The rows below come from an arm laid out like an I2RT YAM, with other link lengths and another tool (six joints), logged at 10 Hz.
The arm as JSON. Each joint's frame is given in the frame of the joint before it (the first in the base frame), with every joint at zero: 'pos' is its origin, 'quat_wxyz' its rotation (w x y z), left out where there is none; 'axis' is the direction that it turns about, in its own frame. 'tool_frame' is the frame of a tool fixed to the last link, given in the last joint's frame.
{
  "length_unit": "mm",
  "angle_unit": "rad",
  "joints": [
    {
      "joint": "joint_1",
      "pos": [
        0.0,
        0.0,
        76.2
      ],
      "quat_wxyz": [
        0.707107,
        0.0,
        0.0,
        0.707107
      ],
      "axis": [
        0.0,
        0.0,
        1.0
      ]
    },
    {
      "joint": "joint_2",
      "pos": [
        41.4,
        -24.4,
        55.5
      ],
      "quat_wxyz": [
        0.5,
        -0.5,
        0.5,
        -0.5
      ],
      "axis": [
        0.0,
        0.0,
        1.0
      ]
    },
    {
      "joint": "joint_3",
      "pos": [
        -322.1,
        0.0,
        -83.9
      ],
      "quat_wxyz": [
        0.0,
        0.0,
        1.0,
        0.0
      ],
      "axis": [
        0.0,
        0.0,
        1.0
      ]
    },
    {
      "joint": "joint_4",
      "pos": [
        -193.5,
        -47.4,
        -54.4
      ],
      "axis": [
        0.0,
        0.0,
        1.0
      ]
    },
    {
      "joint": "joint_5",
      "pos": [
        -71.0,
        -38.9,
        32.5
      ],
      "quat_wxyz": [
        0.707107,
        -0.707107,
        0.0,
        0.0
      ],
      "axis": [
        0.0,
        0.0,
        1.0
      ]
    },
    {
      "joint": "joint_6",
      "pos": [
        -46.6,
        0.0,
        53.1
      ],
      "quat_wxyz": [
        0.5,
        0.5,
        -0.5,
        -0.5
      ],
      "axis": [
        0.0,
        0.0,
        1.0
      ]
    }
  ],
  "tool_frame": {
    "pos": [
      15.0,
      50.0,
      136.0
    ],
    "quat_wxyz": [
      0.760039,
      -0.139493,
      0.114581,
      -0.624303
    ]
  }
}
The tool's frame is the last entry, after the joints.
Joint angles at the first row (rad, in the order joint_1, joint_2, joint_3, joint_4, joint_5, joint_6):
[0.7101, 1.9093, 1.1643, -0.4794, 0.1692, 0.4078]
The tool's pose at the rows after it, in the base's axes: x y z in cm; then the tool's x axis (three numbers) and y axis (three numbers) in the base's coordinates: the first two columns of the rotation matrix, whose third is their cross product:
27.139 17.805 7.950 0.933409 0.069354 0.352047 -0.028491 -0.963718 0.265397
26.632 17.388 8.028 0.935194 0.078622 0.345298 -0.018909 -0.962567 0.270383
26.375 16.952 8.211 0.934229 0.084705 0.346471 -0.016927 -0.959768 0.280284
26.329 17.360 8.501 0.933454 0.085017 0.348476 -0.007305 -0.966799 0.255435
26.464 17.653 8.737 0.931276 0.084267 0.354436 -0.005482 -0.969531 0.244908
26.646 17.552 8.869 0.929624 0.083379 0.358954 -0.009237 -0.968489 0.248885
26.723 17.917 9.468 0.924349 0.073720 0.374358 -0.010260 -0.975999 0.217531
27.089 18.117 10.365 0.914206 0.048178 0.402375 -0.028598 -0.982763 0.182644
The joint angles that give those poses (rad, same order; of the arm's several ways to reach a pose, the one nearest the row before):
[0.7101, 1.8948, 1.1434, -0.4822, 0.1483, 0.4015]
[0.7099, 1.8806, 1.1265, -0.4868, 0.1450, 0.3938]
[0.7102, 1.8680, 1.1168, -0.4940, 0.1530, 0.3885]
[0.7088, 1.8572, 1.1173, -0.4880, 0.1307, 0.3842]
[0.7102, 1.8537, 1.1245, -0.4875, 0.1256, 0.3840]
[0.7079, 1.8533, 1.1305, -0.4924, 0.1319, 0.3820]
[0.7057, 1.8310, 1.1273, -0.4803, 0.1159, 0.3834]
[0.6986, 1.8012, 1.1255, -0.4652, 0.1103, 0.3922]

